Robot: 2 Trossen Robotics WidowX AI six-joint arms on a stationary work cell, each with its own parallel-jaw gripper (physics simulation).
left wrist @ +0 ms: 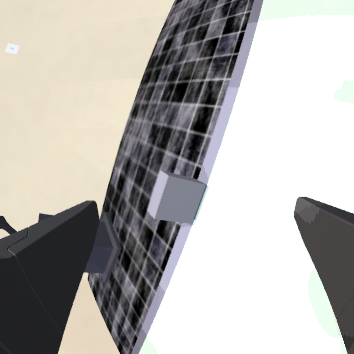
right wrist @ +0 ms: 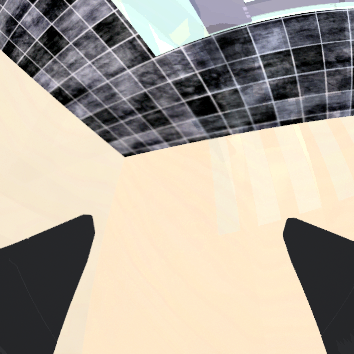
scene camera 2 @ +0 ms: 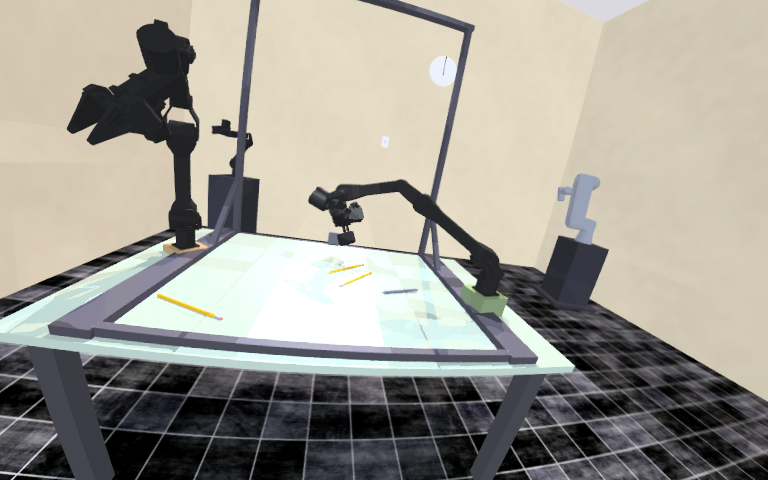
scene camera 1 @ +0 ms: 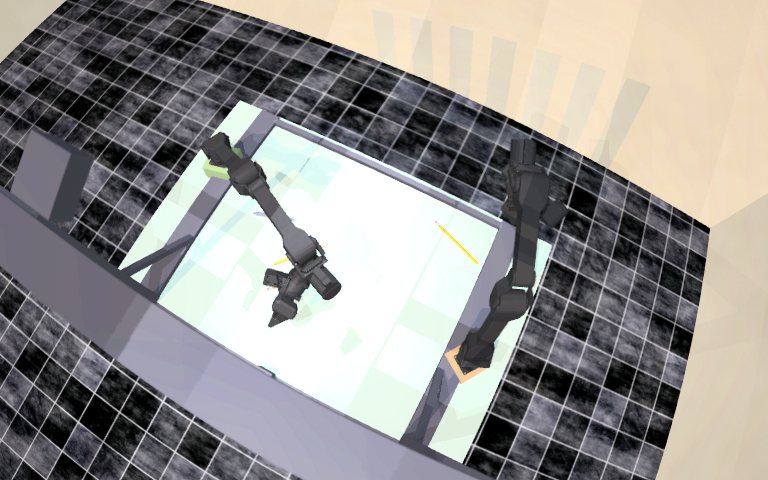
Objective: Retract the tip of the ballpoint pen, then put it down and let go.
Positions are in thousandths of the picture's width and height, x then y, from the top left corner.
Labels:
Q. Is my right gripper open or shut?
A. Open.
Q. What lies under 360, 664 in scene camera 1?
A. My left gripper.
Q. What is my left gripper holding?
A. Nothing.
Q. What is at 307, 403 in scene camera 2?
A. A grey frame.

